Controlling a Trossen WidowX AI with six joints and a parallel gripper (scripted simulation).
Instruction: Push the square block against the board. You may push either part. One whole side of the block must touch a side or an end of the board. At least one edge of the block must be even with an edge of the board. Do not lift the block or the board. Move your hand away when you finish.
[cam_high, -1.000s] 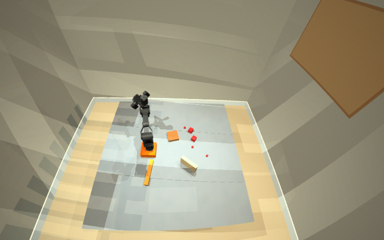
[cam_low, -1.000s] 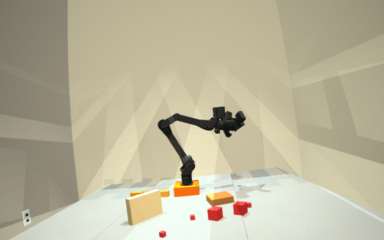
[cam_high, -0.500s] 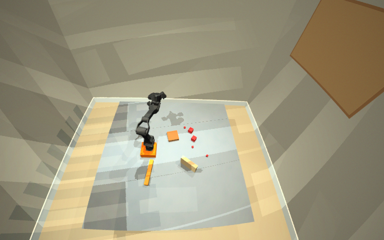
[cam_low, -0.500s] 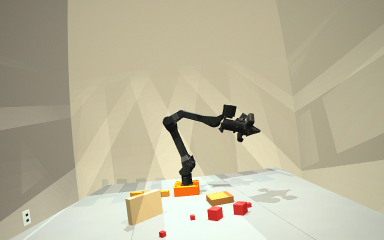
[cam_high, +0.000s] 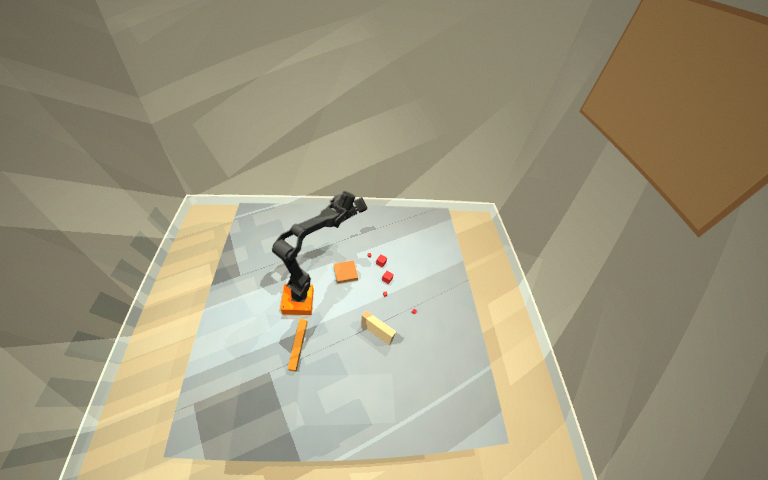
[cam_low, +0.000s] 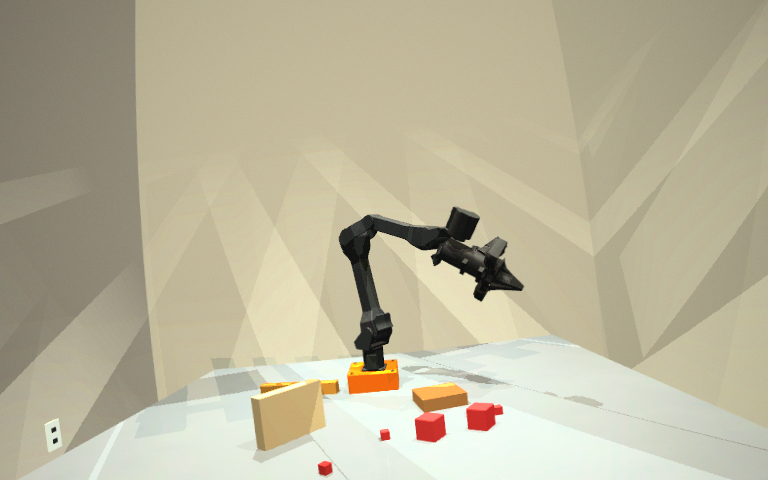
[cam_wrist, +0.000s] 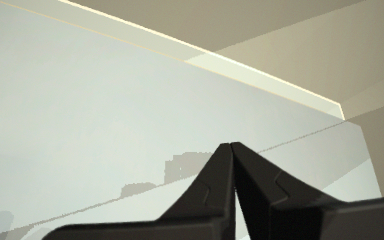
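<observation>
The flat cream slab lies 16 cm ahead of my gripper tip, 51 cm to the right of it and 19 cm below it. The rest, counted from my gripper tip: square block (1 cm behind, 22 cm to the right, 23 cm below); then long narrow yellow-orange board (17 cm behind, 60 cm to the right, 23 cm below).
</observation>
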